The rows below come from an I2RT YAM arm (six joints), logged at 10 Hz.
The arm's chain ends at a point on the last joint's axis. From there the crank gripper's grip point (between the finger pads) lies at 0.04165 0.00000 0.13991 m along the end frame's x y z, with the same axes.
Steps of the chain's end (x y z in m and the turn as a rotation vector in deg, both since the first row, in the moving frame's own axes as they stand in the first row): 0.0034, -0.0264, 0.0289, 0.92, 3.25, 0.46; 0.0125, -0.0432, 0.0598, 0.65, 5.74, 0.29; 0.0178, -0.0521, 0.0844, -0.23, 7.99, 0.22; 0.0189, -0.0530, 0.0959, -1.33, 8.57, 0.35; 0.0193, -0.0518, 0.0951, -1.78, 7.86, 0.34; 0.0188, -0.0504, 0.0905, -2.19, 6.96, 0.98; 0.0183, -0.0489, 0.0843, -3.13, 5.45, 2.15; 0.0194, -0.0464, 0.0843, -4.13, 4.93, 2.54; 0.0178, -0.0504, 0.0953, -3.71, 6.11, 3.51; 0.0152, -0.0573, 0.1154, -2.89, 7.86, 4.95; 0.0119, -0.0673, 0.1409, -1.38, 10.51, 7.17; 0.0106, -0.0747, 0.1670, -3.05, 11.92, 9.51
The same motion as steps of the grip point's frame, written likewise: 0.0113, -0.0283, 0.0263, 0.92, 3.25, 0.46; 0.0263, -0.0445, 0.0549, 0.65, 5.74, 0.29; 0.0368, -0.0514, 0.0773, -0.23, 7.99, 0.22; 0.0393, -0.0495, 0.0881, -1.33, 8.57, 0.35; 0.0380, -0.0473, 0.0880, -1.78, 7.86, 0.34; 0.0354, -0.0443, 0.0843, -2.19, 6.96, 0.98; 0.0312, -0.0396, 0.0795, -3.13, 5.45, 2.15; 0.0310, -0.0344, 0.0798, -4.13, 4.93, 2.54; 0.0321, -0.0385, 0.0897, -3.71, 6.11, 3.51; 0.0335, -0.0460, 0.1081, -2.89, 7.86, 4.95; 0.0361, -0.0573, 0.1309, -1.38, 10.51, 7.17; 0.0373, -0.0583, 0.1551, -3.05, 11.92, 9.51
